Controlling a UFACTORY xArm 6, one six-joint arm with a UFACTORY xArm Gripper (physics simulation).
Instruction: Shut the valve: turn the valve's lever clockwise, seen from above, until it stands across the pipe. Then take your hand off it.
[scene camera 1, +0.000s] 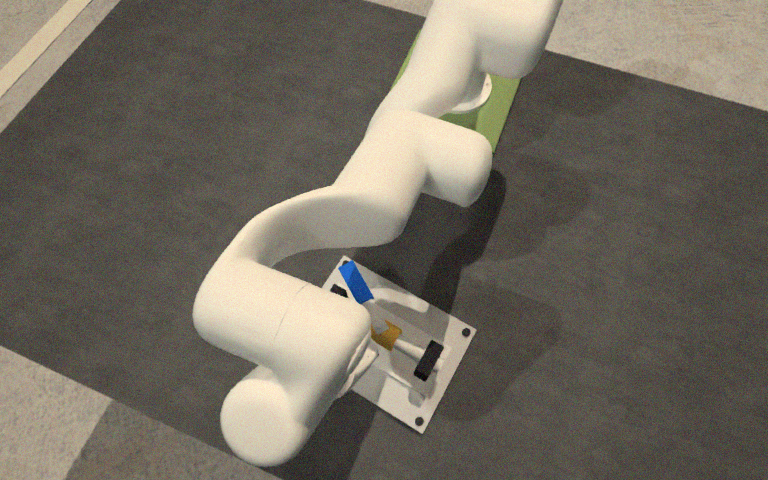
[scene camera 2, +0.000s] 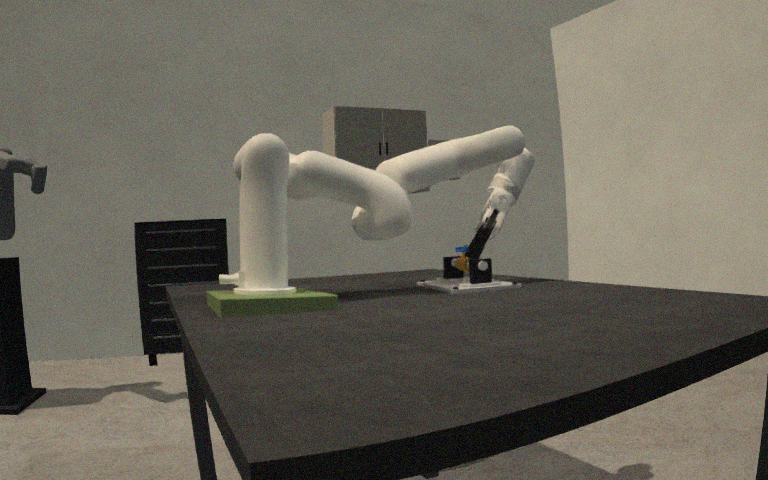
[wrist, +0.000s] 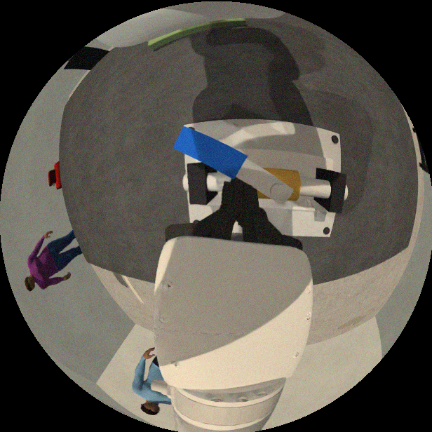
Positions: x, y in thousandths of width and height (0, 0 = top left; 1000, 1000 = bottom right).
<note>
I see my gripper (scene camera 2: 613, 539) and a white base plate (scene camera 1: 527, 841).
My gripper shows as well in the wrist view (wrist: 552, 420). The white base plate also shows in the wrist view (wrist: 552, 309).
</note>
